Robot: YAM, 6 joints.
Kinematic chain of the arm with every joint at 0, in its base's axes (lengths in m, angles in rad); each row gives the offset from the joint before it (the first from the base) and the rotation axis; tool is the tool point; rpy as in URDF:
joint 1: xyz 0 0 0.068 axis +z
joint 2: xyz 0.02 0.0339 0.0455 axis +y
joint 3: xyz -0.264 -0.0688 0 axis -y
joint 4: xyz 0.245 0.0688 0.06 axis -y
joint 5: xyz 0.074 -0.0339 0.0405 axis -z
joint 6: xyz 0.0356 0 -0.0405 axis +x
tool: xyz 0 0 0 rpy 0 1.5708 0
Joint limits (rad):
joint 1: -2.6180..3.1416
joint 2: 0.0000..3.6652
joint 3: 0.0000..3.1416
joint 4: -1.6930..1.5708
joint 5: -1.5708..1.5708
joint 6: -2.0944..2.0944
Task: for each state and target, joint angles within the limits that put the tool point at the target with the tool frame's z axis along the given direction. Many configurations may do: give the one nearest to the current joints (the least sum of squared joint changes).
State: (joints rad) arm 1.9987 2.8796 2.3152 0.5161 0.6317 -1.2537
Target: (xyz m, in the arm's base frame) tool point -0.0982 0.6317 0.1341 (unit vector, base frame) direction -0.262 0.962 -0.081
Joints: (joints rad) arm 1.7185 2.9463 2.6199 0.2447 -0.1178 -1.2537
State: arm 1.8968 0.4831 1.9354 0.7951 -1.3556 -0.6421
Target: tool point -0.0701 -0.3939 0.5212 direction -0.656 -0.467 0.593
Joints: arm 1.4475 0.4042 2.1747 0.5428 -0.6355 -0.6421
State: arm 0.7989 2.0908 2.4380 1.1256 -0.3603 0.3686
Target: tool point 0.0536 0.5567 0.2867 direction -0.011 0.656 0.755
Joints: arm 1.4699 2.5647 2.1100 1.3135 -0.0771 0.3686
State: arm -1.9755 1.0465 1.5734 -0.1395 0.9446 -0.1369
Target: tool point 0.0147 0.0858 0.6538 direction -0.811 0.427 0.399
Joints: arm -2.1239 0.8946 2.0226 0.2870 1.1549 -0.1369
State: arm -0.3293 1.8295 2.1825 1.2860 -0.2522 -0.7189
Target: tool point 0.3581 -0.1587 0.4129 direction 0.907 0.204 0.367
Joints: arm -0.4712 1.6761 1.3963 0.7536 -0.6358 -0.7189
